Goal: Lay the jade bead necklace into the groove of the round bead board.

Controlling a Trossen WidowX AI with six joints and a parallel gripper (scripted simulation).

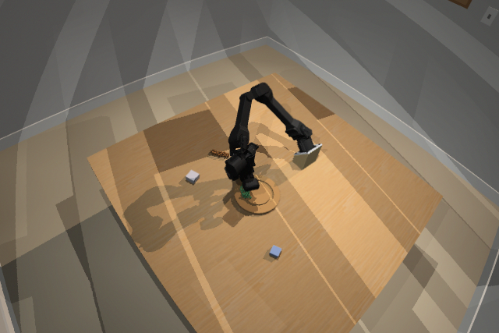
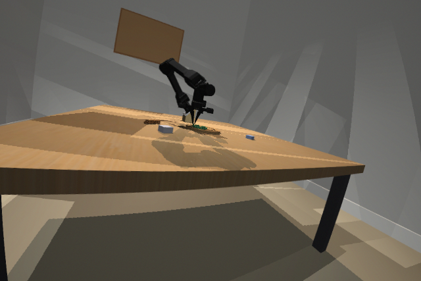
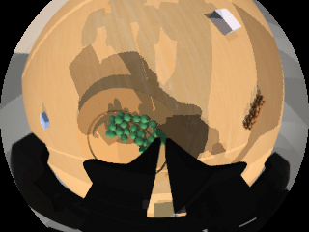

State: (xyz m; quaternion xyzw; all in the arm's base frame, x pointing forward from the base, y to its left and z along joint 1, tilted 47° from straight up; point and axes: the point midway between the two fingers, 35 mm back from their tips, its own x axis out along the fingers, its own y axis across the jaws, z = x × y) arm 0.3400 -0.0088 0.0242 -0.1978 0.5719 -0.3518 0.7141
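Now: the round wooden bead board 30 mm behind my gripper tip, 70 mm to the left of it and 20 mm below it. Round my gripper tip: blue block 60 mm ahead, 330 mm to the left, 20 mm below; then pale grey block 180 mm ahead, 150 mm to the right, 20 mm below.
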